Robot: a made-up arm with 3 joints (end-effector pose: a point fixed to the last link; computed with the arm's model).
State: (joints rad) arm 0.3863 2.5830 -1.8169
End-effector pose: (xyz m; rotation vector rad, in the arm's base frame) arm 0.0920 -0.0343 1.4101 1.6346 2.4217 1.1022
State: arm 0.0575 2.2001 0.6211
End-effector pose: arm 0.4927 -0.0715 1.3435 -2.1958 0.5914 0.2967
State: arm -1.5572 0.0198 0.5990
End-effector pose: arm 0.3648 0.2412 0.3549 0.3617 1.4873 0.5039
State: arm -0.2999 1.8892 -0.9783
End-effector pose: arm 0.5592 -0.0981 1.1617 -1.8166 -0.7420 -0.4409
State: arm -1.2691 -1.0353 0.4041
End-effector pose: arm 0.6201 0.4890 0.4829 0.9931 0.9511 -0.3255
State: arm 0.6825 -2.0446 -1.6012
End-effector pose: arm -0.1022 0.4519 1.3423 1.5347 1.1105 -0.3565
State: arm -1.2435 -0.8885 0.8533
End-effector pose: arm 0.6184 0.4865 0.4674 1.0751 0.7292 0.1482
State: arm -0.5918 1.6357 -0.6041
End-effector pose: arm 0.6675 -0.1060 0.9660 -1.6962 -0.0822 -0.0082
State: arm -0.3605 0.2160 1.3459
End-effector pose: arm 0.5786 0.2402 0.7130 -0.0022 0.3899 1.3358
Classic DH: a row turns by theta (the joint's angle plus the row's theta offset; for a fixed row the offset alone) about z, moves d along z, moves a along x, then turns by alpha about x. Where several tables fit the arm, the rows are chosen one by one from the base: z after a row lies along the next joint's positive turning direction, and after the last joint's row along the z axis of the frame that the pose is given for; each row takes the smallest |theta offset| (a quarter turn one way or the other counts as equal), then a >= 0, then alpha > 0; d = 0 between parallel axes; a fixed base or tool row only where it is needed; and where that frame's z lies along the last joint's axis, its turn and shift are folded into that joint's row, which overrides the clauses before.
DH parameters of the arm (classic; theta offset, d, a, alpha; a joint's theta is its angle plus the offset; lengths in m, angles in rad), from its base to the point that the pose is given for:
base (fixed): 0 0.692 0.189 1.5708
joint 1: 1.5708 -0.206 0.484 -1.5708
joint 2: 1.5708 -0.269 0.095 1.5708
joint 3: -1.4693 0.8573 0.0193 -0.0738
tool (fixed): -0.1447 -1.1725 0 0

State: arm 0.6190 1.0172 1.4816
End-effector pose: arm 0.3496 0.0012 1.0788 -1.2184 0.1902 0.9847
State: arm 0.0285 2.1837 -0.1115
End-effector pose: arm 0.4576 -0.0540 1.3566 -2.2518 -0.1894 -0.1156
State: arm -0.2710 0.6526 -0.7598
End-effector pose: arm 0.4727 0.0283 0.8489 -0.7871 0.0019 -0.6805
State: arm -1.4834 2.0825 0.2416
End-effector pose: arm 0.8335 -0.0759 0.4310 -1.6174 1.0073 1.6902
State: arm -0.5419 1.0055 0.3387
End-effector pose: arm 0.6185 -0.0441 0.7786 -0.9708 0.6143 0.5679
